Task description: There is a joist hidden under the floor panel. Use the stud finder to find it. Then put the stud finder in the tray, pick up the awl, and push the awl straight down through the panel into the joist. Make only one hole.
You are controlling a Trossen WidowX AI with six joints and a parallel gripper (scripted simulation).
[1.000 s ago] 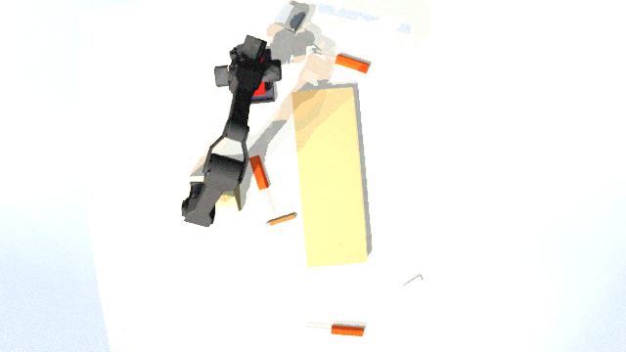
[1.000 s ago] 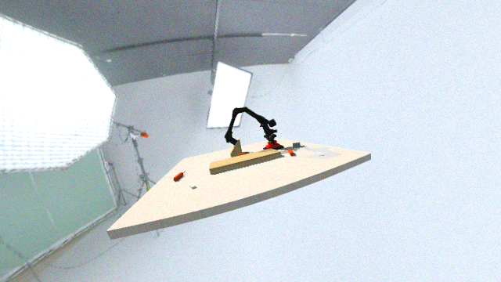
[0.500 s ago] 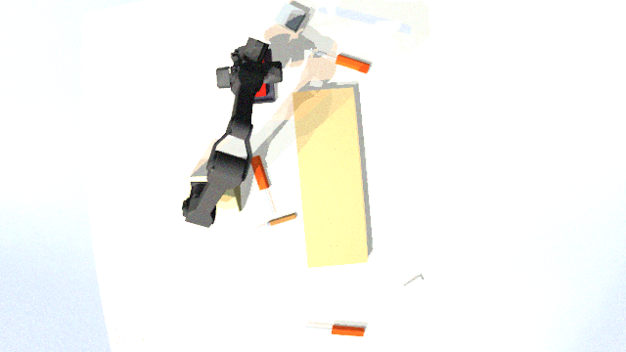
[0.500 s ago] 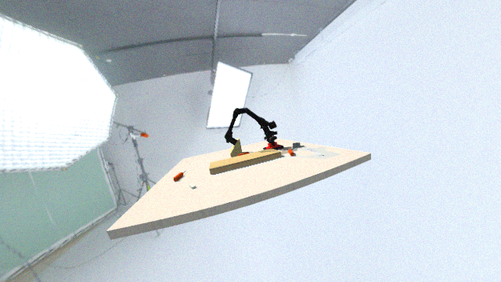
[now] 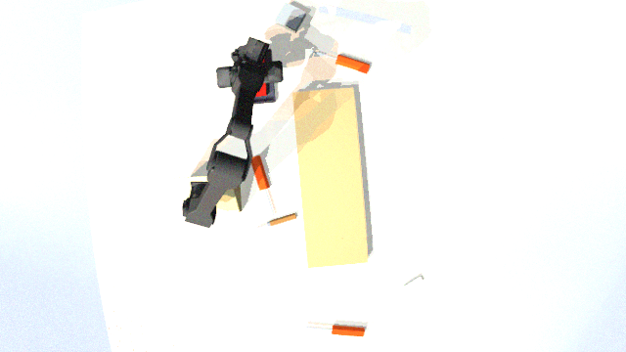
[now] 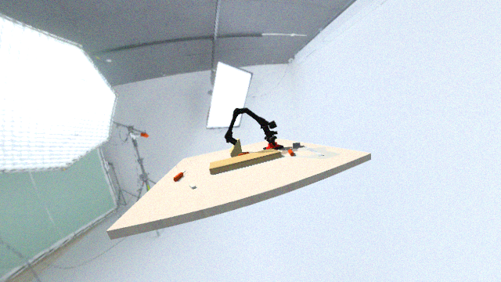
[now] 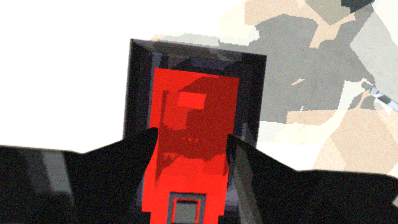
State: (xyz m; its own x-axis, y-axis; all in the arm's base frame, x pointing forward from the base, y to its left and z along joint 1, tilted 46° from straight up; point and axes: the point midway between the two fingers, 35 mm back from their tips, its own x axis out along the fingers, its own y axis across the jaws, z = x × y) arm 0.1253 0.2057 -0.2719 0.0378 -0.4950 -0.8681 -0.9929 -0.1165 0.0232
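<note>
Now: the red stud finder 20 mm to the right of my gripper tip and 20 mm above it. The rest, counted from my gripper tip: dark grey tray 20 mm below, 10 mm to the right; then pale grey block 180 mm to the left, 110 mm ahead, 10 mm below; then awl 450 mm to the right, 70 mm ahead, 20 mm below.
</note>
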